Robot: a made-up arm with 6 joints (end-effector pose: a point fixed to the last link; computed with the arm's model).
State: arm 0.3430 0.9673 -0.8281 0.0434 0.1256 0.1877
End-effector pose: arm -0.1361 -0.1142 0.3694 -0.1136 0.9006 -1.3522
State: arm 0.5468 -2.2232 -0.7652 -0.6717 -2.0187 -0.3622
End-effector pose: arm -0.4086 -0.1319 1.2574 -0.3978 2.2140 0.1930
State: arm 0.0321 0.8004 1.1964 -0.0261 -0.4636 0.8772
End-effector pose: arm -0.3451 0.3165 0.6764 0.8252 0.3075 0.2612
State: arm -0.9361 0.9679 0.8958 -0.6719 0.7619 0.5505
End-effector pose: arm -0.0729 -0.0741 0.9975 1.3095 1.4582 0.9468
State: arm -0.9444 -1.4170 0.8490 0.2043 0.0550 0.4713
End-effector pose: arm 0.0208 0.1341 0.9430 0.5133 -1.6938 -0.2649
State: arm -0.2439 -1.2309 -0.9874 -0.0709 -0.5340 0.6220
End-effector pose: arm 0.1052 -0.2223 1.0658 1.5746 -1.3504 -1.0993
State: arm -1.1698 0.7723 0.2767 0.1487 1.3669 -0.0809
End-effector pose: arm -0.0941 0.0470 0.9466 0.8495 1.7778 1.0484
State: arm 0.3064 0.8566 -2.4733 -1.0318 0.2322 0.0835
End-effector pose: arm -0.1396 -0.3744 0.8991 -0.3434 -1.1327 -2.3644
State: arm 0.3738 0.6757 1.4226 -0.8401 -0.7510 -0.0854
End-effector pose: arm -0.2712 0.1558 0.7533 1.4269 -0.0385 0.8251
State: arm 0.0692 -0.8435 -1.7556 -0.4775 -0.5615 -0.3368
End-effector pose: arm 0.0945 -0.2664 0.7361 0.8262 -1.4019 -1.1636
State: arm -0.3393 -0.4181 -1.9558 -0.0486 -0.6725 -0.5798
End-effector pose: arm 0.0445 -0.0404 0.4292 0.7282 -0.4600 -1.1355
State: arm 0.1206 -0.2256 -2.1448 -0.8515 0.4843 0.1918
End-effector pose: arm -0.1573 -0.4298 0.8567 1.6445 -0.7072 -2.0455
